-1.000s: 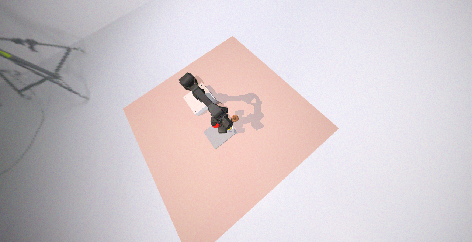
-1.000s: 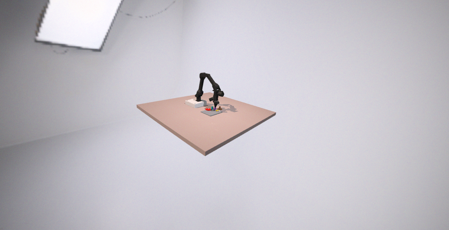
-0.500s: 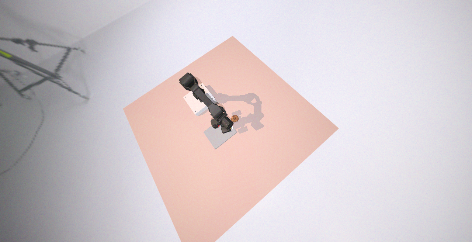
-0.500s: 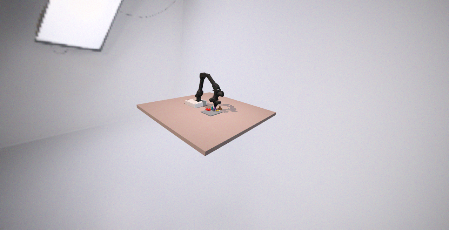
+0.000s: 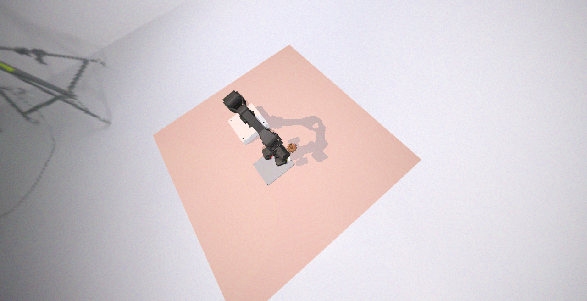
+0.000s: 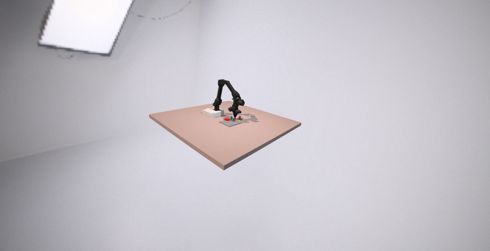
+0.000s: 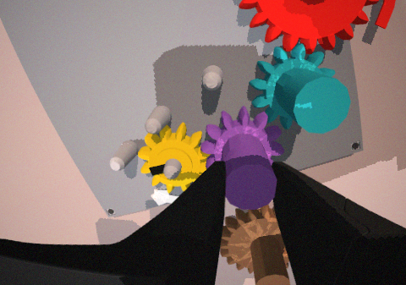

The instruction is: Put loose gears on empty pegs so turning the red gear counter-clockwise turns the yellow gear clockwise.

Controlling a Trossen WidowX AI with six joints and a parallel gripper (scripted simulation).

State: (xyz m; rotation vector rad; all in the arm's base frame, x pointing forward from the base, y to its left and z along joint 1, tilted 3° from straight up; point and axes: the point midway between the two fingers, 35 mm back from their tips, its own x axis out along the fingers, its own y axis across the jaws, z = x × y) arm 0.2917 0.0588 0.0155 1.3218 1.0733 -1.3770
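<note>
The purple gear is 1 cm below my gripper tip. Round my gripper tip: yellow gear 4 cm ahead, 3 cm below; teal gear 3 cm behind, 2 cm to the right, 2 cm below; white arrow 4 cm ahead, 3 cm to the left, 3 cm below.
</note>
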